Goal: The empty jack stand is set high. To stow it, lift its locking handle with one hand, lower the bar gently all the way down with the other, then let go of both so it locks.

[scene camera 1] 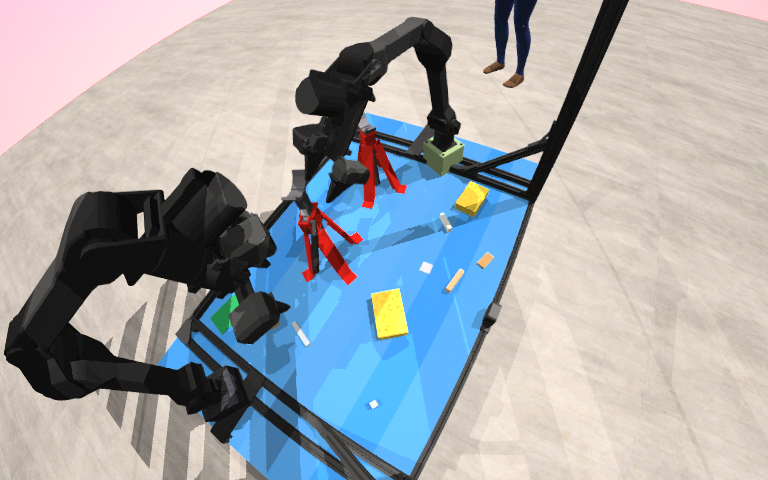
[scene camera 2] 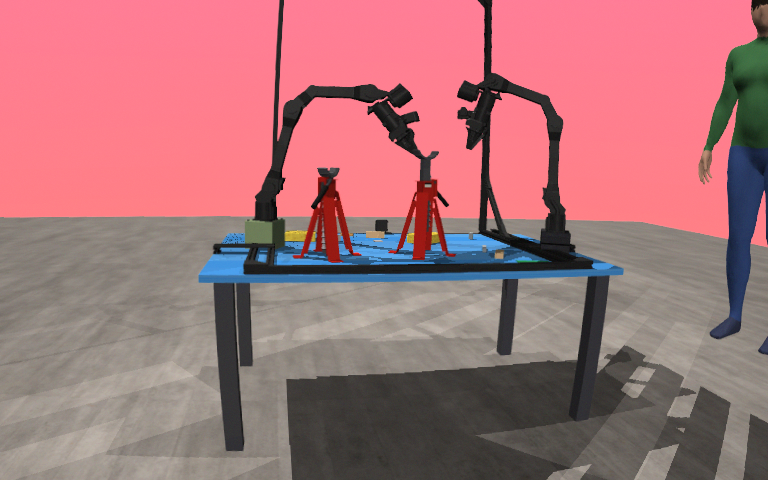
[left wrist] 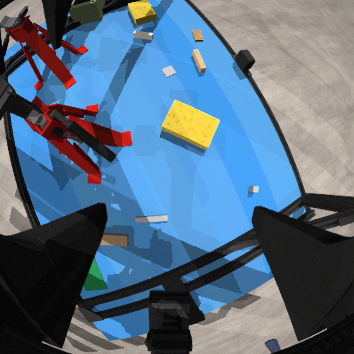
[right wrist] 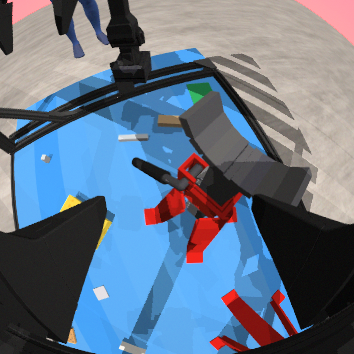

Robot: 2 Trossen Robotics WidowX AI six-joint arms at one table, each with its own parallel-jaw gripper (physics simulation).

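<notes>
The high-set red jack stand (scene camera 1: 334, 257) (scene camera 2: 421, 226) stands upright, its grey saddle (scene camera 1: 296, 183) (right wrist: 240, 150) raised well above the red top on the extended bar (scene camera 2: 425, 169). Its black locking handle (scene camera 2: 442, 197) (left wrist: 90, 139) (right wrist: 151, 170) slants down from the stand's top. My right gripper (scene camera 2: 420, 155) (right wrist: 180, 203) is open and empty; its tips are close beside the saddle in scene camera 2, and I cannot tell whether they touch it. My left gripper (scene camera 2: 470, 146) (left wrist: 181, 213) is open and empty, above and to the side of the stand, apart from the handle.
A second red jack stand (scene camera 1: 368, 155) (scene camera 2: 330, 226) (left wrist: 47, 55) with a low saddle stands nearby. Yellow sponges (scene camera 1: 389, 314) (scene camera 1: 471, 198) and several small blocks lie on the blue table (scene camera 1: 362, 362). Black rails (scene camera 2: 396, 267) edge it. A green box (scene camera 1: 443, 158) supports the right arm.
</notes>
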